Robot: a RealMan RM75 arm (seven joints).
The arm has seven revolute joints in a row. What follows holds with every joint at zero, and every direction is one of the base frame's. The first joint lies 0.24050 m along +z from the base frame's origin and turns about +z. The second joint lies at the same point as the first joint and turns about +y. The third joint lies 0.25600 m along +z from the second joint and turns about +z. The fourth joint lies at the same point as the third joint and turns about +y. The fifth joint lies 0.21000 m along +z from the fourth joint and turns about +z. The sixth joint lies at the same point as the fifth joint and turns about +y. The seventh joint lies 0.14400 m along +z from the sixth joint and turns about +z. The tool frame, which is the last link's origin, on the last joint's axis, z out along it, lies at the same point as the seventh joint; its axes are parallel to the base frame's.
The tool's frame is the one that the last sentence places.
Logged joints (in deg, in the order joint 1, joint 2, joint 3, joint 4, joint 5, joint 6, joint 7), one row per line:
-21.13, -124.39, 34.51, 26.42, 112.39, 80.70, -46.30
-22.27, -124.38, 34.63, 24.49, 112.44, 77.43, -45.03
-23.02, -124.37, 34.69, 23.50, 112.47, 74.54, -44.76
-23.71, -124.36, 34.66, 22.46, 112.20, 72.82, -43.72
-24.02, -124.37, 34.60, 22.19, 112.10, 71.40, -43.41
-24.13, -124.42, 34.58, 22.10, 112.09, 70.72, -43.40
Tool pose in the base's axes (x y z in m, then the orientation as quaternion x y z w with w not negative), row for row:
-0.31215, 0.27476, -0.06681, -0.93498, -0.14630, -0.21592, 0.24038
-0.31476, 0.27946, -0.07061, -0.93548, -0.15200, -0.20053, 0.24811
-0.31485, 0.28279, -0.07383, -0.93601, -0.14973, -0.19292, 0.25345
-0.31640, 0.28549, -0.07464, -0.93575, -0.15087, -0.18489, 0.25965
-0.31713, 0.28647, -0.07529, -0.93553, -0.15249, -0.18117, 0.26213
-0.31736, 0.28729, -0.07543, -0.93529, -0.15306, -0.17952, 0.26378
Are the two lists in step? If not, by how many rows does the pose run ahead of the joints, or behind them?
The pose runs 1 row ahead of the joints: the pose in row i belongs to the joints in row i + 1.
